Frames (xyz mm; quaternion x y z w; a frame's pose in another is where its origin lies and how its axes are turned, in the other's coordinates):
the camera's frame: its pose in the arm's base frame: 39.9 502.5 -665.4 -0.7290 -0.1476 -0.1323 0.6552
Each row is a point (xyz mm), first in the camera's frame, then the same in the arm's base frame.
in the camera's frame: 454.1 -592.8 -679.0
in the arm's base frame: 228.3 -95.6 125.4
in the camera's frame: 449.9 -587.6 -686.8
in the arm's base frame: 226.5 -104.1 119.9
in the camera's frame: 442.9 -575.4 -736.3
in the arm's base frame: 224.8 -154.8 111.2
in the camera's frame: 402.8 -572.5 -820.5
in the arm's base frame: 189.0 -240.5 102.1
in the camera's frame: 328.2 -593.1 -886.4
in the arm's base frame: 112.3 -307.1 99.1
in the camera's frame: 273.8 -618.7 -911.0
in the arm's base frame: 52.3 -331.3 104.2
